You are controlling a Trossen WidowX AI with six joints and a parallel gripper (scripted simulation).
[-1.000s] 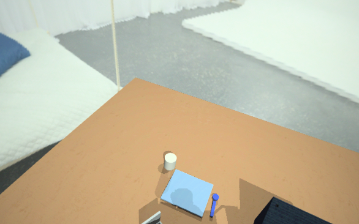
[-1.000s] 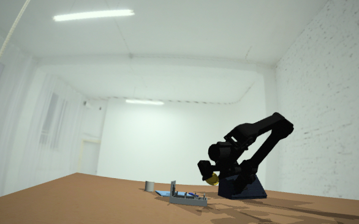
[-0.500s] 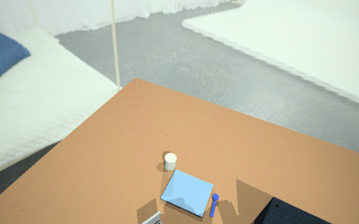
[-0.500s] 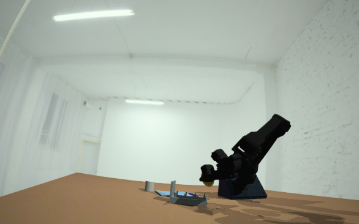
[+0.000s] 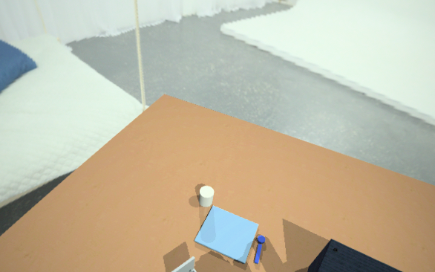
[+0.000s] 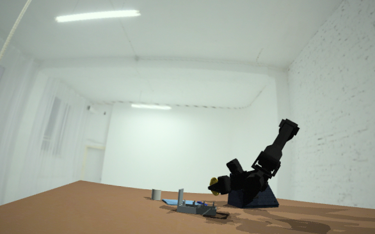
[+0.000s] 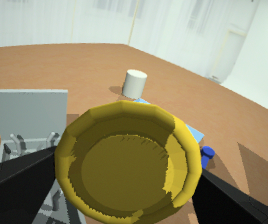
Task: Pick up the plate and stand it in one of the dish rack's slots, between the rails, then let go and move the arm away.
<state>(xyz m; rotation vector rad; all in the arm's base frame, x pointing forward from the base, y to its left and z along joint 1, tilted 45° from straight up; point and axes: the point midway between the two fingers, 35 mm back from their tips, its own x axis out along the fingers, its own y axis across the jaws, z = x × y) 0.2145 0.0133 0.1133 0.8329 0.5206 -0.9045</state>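
My gripper tip is 70 mm short of the grey dish rack, 70 mm above it and 20 mm to the right of it. The rest, counted from my gripper tip: yellow plate 10 mm to the left; light blue mat 180 mm to the right, 90 mm below, 50 mm ahead; blue spoon 170 mm to the right, 90 mm below, 50 mm behind.
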